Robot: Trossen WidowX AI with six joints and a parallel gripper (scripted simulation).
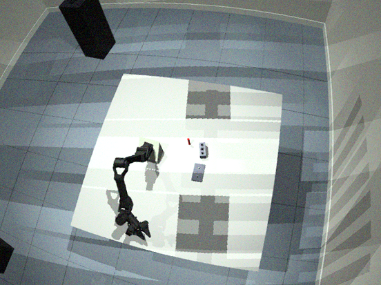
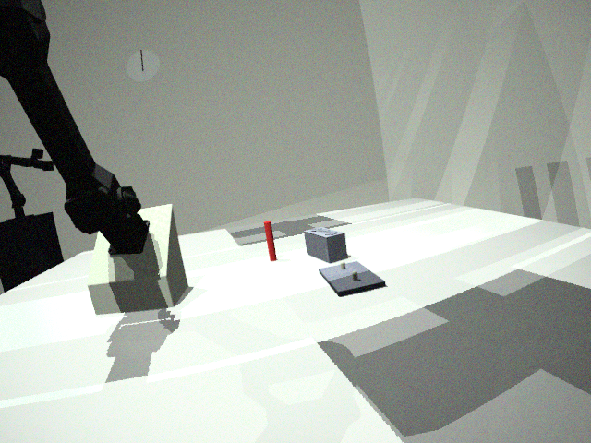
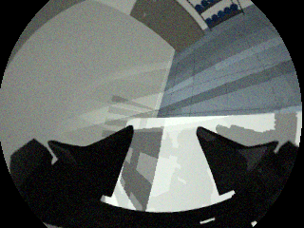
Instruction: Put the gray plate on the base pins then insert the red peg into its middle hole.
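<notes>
Right now the gray plate is 8 cm ahead of my gripper tip, 68 cm to the left of it and 9 cm below it. From my gripper tip the other things lie so: red peg (3 cm behind, 70 cm to the left, 9 cm below); then base (10 cm ahead, 53 cm to the left, 12 cm below).
</notes>
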